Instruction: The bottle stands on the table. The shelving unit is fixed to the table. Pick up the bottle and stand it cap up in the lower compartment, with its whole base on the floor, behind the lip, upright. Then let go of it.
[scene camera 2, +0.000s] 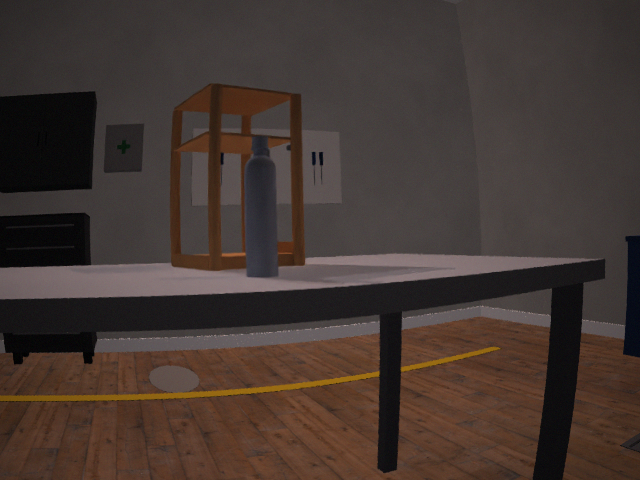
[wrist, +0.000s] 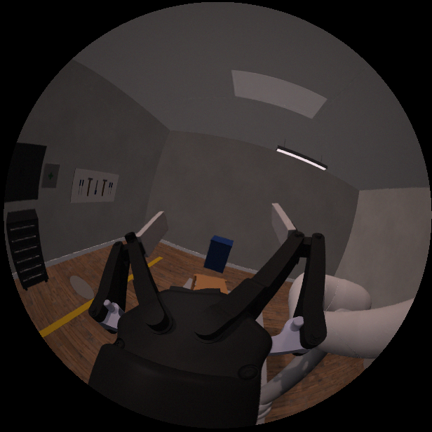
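Note:
A blue-grey bottle (scene camera 2: 261, 217) stands upright, cap up, on the table (scene camera 2: 341, 276), in front of the orange shelving unit (scene camera 2: 214, 180) in the scene view. It covers part of the unit's lower compartment there. The orange top of the unit (wrist: 210, 283) shows in the wrist view beyond the gripper's body. My gripper (wrist: 216, 216) is open with its two pads wide apart and nothing between them. The gripper does not show in the scene view, and the bottle does not show in the wrist view.
The unit has corner posts, a middle shelf, a top board and a low lip around its floor. A blue cabinet (wrist: 218, 254) (scene camera 2: 633, 294) stands away from the table. The arm's pale links (wrist: 370, 325) are at the right in the wrist view.

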